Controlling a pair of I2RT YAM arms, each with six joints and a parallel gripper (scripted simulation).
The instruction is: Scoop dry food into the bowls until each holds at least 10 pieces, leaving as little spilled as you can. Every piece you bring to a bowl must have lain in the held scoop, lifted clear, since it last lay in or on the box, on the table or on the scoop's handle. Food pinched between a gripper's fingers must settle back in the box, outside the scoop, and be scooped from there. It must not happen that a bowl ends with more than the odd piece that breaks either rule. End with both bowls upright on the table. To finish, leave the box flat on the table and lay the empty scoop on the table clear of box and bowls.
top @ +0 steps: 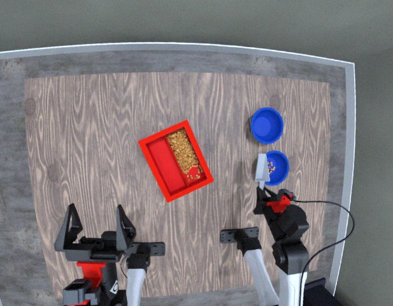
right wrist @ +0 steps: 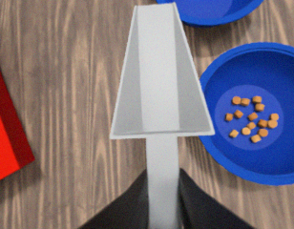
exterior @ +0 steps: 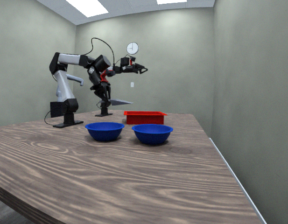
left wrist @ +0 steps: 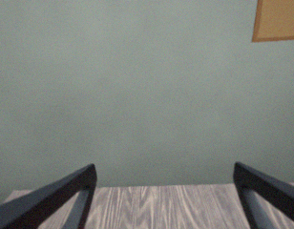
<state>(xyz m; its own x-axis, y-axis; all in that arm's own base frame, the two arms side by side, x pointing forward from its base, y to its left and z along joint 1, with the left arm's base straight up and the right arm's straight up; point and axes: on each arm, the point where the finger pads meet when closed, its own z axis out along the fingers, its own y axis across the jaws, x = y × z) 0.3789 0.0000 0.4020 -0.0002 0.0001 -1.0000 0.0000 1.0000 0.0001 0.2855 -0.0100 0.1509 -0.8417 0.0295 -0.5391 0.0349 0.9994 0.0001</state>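
Now: right hand 40 mm short of the grey scoop, 10 mm to the left of it and 10 mm above it. Also, from my right hand: red box: 300 mm to the left, 120 mm ahead, 110 mm below.
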